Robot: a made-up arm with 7 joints. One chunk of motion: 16 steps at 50 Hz.
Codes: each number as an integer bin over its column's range. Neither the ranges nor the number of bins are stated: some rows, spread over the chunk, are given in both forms.
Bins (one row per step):
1: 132 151 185 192 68 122 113
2: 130 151 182 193 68 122 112
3: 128 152 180 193 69 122 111
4: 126 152 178 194 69 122 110
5: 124 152 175 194 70 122 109
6: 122 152 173 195 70 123 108
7: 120 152 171 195 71 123 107
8: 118 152 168 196 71 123 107
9: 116 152 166 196 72 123 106
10: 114 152 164 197 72 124 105
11: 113 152 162 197 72 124 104
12: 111 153 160 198 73 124 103
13: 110 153 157 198 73 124 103
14: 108 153 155 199 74 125 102
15: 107 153 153 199 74 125 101
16: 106 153 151 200 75 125 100
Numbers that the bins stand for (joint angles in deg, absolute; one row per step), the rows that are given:
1: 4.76 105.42 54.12 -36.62 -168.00 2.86 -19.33
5: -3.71 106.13 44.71 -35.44 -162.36 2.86 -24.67
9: -12.18 106.13 36.24 -34.26 -156.71 3.71 -28.67
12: -17.47 106.85 30.59 -33.08 -153.89 4.55 -32.67
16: -22.76 106.85 22.12 -31.90 -148.24 5.39 -36.67
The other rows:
2: 2.65 105.42 51.30 -36.03 -168.00 2.86 -20.67
3: 0.53 106.13 49.42 -36.03 -165.18 2.86 -22.00
4: -1.59 106.13 47.53 -35.44 -165.18 2.86 -23.33
6: -5.82 106.13 42.83 -34.85 -162.36 3.71 -26.00
7: -7.94 106.13 40.94 -34.85 -159.53 3.71 -27.33
8: -10.06 106.13 38.12 -34.26 -159.53 3.71 -27.33
10: -14.29 106.13 34.36 -33.67 -156.71 4.55 -30.00
11: -15.35 106.13 32.47 -33.67 -156.71 4.55 -31.34
13: -18.53 106.85 27.77 -33.08 -153.89 4.55 -32.67
14: -20.65 106.85 25.88 -32.49 -151.06 5.39 -34.00
15: -21.71 106.85 24.00 -32.49 -151.06 5.39 -35.34

